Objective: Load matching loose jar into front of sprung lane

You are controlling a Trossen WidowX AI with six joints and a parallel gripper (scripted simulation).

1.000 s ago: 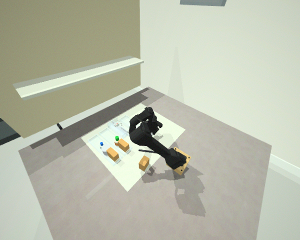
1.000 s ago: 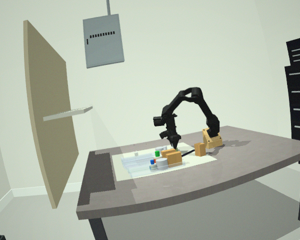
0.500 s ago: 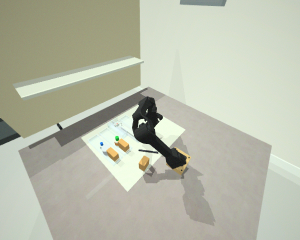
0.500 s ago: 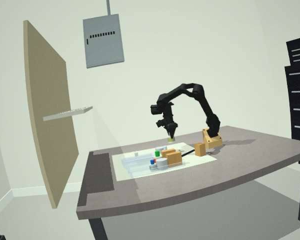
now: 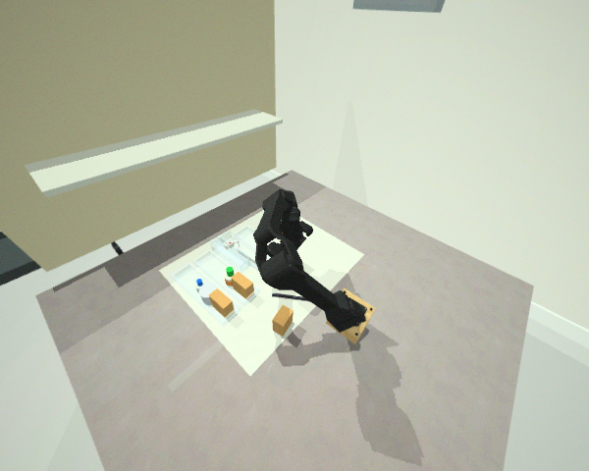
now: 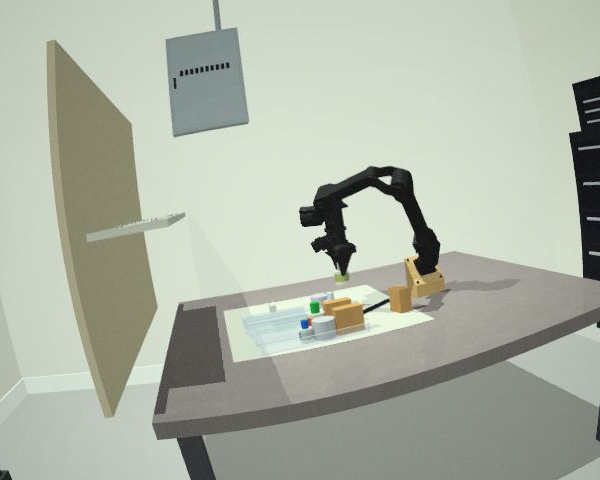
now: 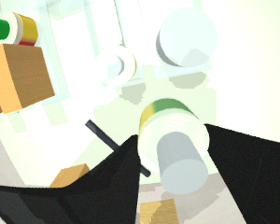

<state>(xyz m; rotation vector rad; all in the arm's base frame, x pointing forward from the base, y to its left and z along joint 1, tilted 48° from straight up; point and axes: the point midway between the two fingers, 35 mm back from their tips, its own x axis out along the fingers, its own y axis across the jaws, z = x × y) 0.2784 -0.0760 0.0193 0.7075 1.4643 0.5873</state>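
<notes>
Right now the clear lane tray is 21 cm ahead of my gripper tip, 6 cm to the left of it and 9 cm below it.
</notes>
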